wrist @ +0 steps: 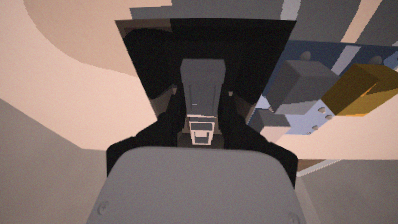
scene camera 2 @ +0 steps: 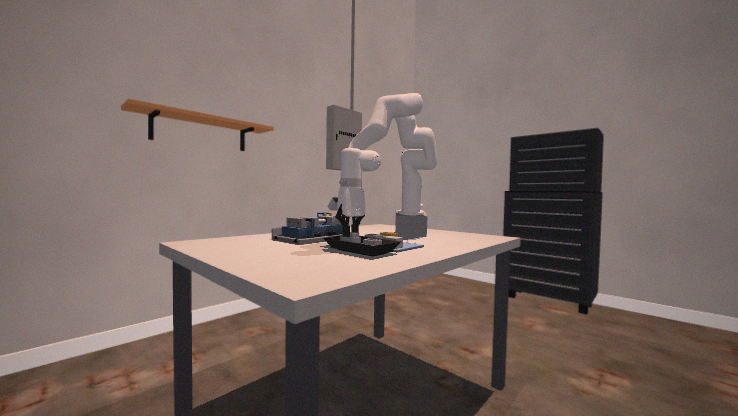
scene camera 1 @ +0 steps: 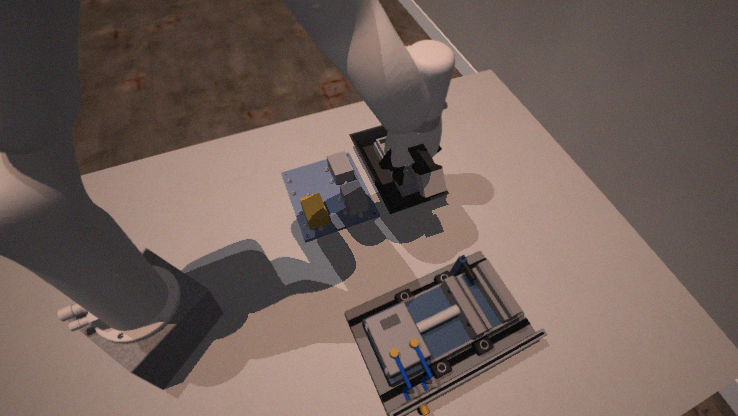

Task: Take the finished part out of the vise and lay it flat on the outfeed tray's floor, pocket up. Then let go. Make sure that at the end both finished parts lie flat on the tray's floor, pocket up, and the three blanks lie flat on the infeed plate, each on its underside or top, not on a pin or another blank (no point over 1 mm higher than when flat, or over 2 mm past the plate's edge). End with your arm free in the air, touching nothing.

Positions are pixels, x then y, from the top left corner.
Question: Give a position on a part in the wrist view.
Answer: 202, 79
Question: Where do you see a block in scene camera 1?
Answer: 315, 211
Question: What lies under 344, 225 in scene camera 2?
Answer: My gripper.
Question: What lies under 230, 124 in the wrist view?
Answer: My gripper.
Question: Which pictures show my gripper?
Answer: The wrist view, scene camera 2 and scene camera 1: all of them.
